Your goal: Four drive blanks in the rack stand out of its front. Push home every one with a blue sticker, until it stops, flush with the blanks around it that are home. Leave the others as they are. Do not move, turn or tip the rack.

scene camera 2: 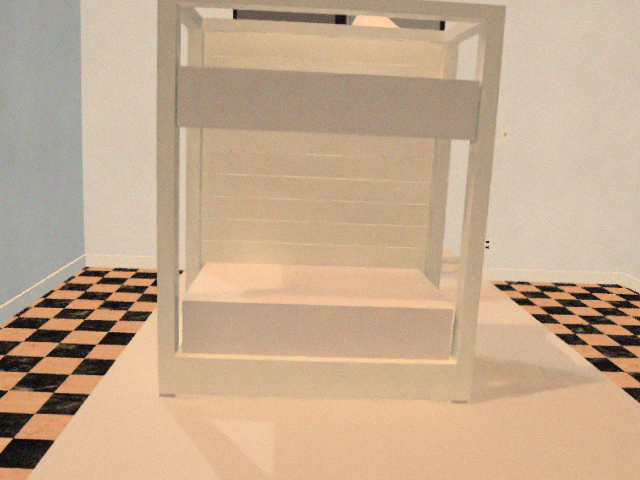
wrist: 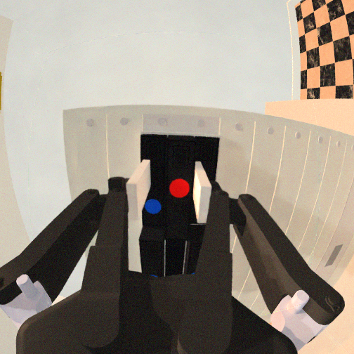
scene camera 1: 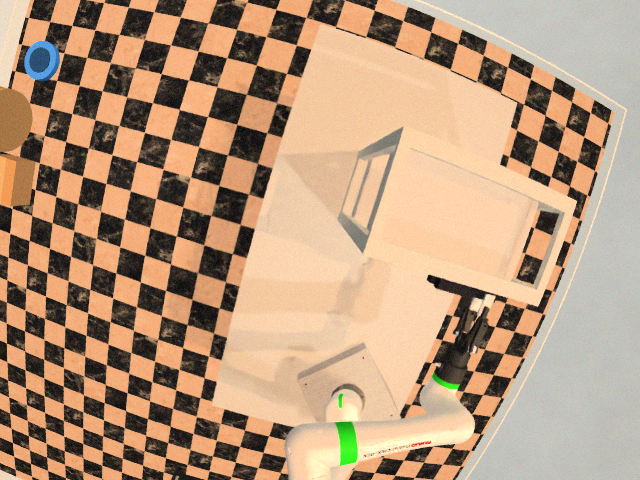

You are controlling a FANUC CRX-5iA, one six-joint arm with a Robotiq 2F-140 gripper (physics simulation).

Labels:
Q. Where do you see a pale rack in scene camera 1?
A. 433, 207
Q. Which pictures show my gripper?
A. The wrist view and scene camera 1 only.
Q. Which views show the pale rack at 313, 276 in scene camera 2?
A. Scene camera 2, the wrist view and scene camera 1: all of them.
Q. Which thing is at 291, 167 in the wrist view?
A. A pale rack.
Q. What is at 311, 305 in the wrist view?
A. My gripper.

